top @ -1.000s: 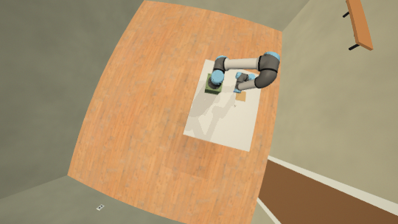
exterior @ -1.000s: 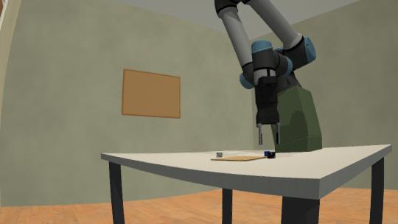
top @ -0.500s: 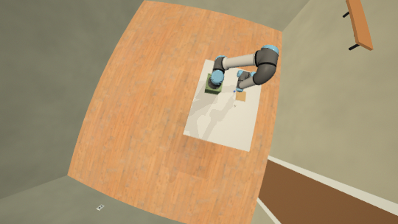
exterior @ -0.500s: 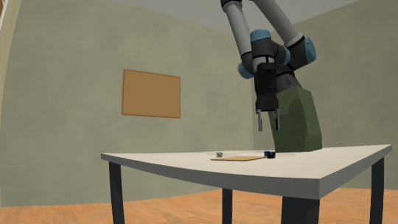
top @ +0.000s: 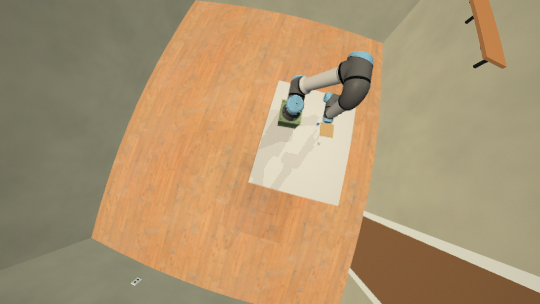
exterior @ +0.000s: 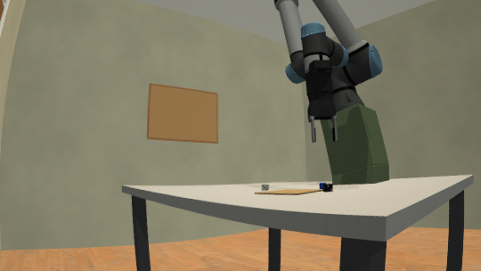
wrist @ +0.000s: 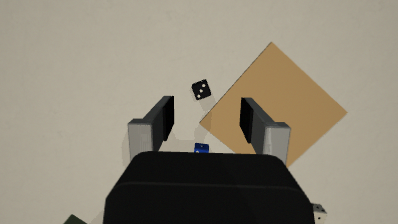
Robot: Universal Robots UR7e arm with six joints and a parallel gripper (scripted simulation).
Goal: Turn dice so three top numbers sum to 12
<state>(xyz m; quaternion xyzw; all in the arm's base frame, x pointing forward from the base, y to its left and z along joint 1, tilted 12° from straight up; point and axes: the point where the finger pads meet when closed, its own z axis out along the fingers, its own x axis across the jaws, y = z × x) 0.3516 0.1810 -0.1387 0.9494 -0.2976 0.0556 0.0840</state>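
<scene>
My hand is 140 mm above the black die and 10 mm past it. The rest, counted from my hand: blue die: 140 mm below, 70 mm to the right, 60 mm behind; white die: 250 mm to the right, 140 mm below, 30 mm ahead; tan mat: 150 mm below, 90 mm to the right, 50 mm ahead.
</scene>
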